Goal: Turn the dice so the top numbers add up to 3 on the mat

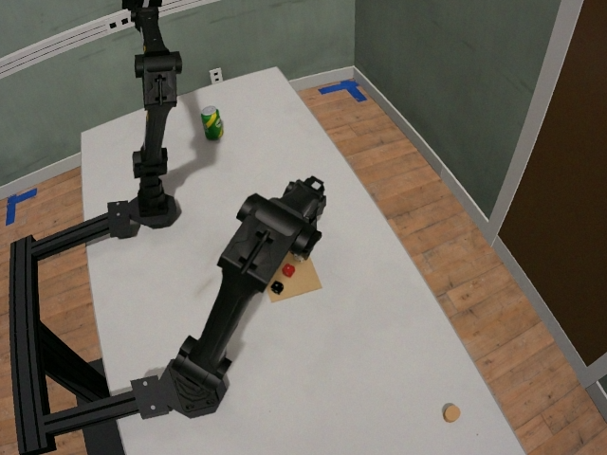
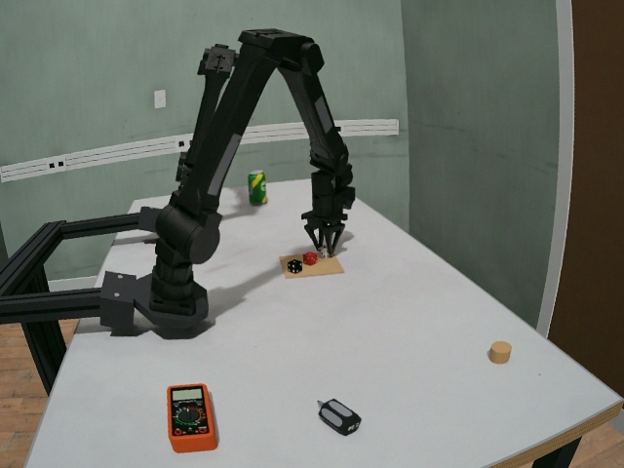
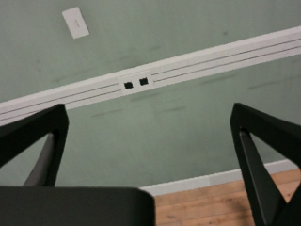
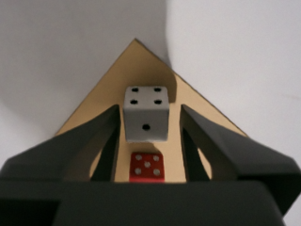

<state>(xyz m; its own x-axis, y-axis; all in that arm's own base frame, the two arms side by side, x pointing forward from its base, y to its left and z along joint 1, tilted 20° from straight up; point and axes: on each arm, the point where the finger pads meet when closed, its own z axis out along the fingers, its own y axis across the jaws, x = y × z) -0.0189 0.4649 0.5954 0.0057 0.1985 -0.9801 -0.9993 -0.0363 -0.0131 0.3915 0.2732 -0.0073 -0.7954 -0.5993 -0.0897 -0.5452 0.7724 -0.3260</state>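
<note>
My right gripper is now 50 mm past the red die, 30 mm to the left of it and 10 mm above it. Round my right hand: black device 130 mm behind, 630 mm to the right, 10 mm below; tan mat 50 mm behind, 30 mm to the right, 20 mm below; cork cylinder 180 mm ahead, 570 mm to the right, 10 mm below.
</note>
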